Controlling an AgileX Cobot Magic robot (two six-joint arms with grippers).
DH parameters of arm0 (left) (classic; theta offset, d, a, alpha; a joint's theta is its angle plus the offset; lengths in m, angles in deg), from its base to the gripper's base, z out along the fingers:
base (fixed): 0 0 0 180
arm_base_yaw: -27.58 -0.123 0 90
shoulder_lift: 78.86 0 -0.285 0
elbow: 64.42 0 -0.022 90
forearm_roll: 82.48 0.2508 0 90
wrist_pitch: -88.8 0 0.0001 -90
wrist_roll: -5.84 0.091 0 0
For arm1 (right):
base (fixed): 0 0 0 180
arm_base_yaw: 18.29 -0.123 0 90
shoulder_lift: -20.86 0 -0.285 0
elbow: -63.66 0 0.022 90
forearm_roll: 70.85 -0.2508 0 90
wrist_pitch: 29.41 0 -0.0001 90
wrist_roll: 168.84 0.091 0 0
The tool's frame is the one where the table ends.
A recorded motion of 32 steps. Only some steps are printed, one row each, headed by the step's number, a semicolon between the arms.
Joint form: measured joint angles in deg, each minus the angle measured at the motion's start. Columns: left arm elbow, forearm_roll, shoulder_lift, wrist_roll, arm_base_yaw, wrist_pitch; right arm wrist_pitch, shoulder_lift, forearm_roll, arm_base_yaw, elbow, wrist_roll.
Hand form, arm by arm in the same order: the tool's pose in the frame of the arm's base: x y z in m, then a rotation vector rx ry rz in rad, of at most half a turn. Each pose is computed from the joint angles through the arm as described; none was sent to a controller.
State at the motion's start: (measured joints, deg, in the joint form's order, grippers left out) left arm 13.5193 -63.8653 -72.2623 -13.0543 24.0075 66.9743; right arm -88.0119 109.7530 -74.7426 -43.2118 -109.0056 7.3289
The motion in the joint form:
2: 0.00 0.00 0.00 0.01 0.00 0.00; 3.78 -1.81 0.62 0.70 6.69 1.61
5: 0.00 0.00 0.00 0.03 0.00 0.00; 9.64 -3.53 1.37 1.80 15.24 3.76
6: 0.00 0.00 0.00 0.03 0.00 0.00; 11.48 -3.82 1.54 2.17 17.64 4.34
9: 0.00 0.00 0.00 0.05 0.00 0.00; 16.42 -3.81 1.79 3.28 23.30 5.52
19: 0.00 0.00 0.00 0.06 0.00 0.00; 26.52 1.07 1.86 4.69 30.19 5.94
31: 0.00 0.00 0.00 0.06 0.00 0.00; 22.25 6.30 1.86 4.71 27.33 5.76
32: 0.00 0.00 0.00 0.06 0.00 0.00; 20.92 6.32 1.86 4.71 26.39 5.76
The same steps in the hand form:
2: 0.0508 0.0140 0.1776 -0.1649 1.8309 0.1344; 0.2471 0.1158 0.2979 -0.5946 2.6681 0.1833
5: 0.0508 0.0140 0.1776 -0.1646 1.8310 0.1347; 0.2361 0.1041 0.2671 -0.5229 2.6994 0.1650
6: 0.0508 0.0140 0.1776 -0.1646 1.8310 0.1347; 0.2331 0.1007 0.2578 -0.5016 2.7080 0.1603
9: 0.0508 0.0140 0.1776 -0.1643 1.8310 0.1349; 0.2271 0.0925 0.2336 -0.4487 2.7294 0.1498
19: 0.0508 0.0140 0.1776 -0.1641 1.8310 0.1350; 0.2283 0.0860 0.1875 -0.4031 2.7643 0.1308
31: 0.0508 0.0140 0.1776 -0.1641 1.8310 0.1350; 0.2377 0.0896 0.1746 -0.4246 2.8772 0.1025
32: 0.0508 0.0140 0.1776 -0.1641 1.8310 0.1350; 0.2394 0.0902 0.1778 -0.4264 2.8841 0.1014

